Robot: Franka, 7 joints.
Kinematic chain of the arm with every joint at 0, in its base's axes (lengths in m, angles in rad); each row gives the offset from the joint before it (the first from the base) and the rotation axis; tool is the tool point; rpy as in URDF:
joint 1: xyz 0 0 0.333 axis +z
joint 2: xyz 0 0 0 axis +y
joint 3: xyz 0 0 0.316 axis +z
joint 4: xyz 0.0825 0 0 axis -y
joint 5: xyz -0.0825 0 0.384 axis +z
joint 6: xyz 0 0 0 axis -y
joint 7: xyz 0.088 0 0 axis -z
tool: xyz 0 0 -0.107 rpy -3.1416 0 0
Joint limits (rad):
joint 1: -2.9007..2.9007
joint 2: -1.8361..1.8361
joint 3: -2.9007..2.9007
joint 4: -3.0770..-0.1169
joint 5: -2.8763..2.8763
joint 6: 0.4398..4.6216
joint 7: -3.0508..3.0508
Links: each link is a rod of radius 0.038 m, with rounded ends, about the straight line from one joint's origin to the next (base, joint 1, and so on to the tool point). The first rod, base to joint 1, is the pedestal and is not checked.
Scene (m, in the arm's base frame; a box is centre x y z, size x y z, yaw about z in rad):
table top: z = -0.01
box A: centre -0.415 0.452 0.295 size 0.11 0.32 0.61 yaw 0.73
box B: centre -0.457 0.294 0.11 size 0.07 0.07 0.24 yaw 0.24
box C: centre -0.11 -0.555 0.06 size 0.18 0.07 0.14 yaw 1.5
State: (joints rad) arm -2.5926 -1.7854 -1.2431 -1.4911 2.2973 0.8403 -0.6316
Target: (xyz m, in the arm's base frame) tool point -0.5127 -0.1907 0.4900
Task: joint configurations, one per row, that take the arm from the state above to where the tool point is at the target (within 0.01 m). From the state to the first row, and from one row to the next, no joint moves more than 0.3 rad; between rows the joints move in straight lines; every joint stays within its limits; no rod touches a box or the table.
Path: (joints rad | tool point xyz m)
1: -2.6542 -1.7955 -1.3457 -1.7796 2.1663 1.0117 -0.7010 | 0.1587 0.6166 0.4651
2: -2.7158 -1.8057 -1.4483 -2.0681 2.0352 1.1832 -0.7704 | 0.0404 0.5732 0.4541
3: -2.7775 -1.8158 -1.5509 -2.3565 1.9042 1.3546 -0.8398 | -0.0648 0.4922 0.4344
4: -2.8391 -1.8260 -1.6536 -2.6450 1.7731 1.5260 -0.9091 | -0.1438 0.3792 0.4172
5: -2.9007 -1.8361 -1.7562 -2.9335 1.6421 1.6975 -0.9785 | -0.1876 0.2452 0.4116
6: -2.6178 -1.7786 -1.7199 -2.8320 1.7309 1.6405 -0.9290 | -0.2514 0.2400 0.4050
7: -2.3348 -1.7210 -1.6836 -2.7305 1.8196 1.5836 -0.8794 | -0.3194 0.2164 0.4036
8: -2.0519 -1.6635 -1.6473 -2.6290 1.9084 1.5266 -0.8298 | -0.3863 0.1725 0.4082
9: -1.7689 -1.6059 -1.6110 -2.5275 1.9972 1.4696 -0.7803 | -0.4459 0.1073 0.4191
10: -1.4860 -1.5484 -1.5747 -2.4260 2.0860 1.4127 -0.7307 | -0.4911 0.0223 0.4366
11: -1.2030 -1.4909 -1.5384 -2.3244 2.1748 1.3557 -0.6812 | -0.5154 -0.0791 0.4604
12: -0.9201 -1.4333 -1.5021 -2.2229 2.2635 1.2988 -0.6316 | -0.5127 -0.1907 0.4900

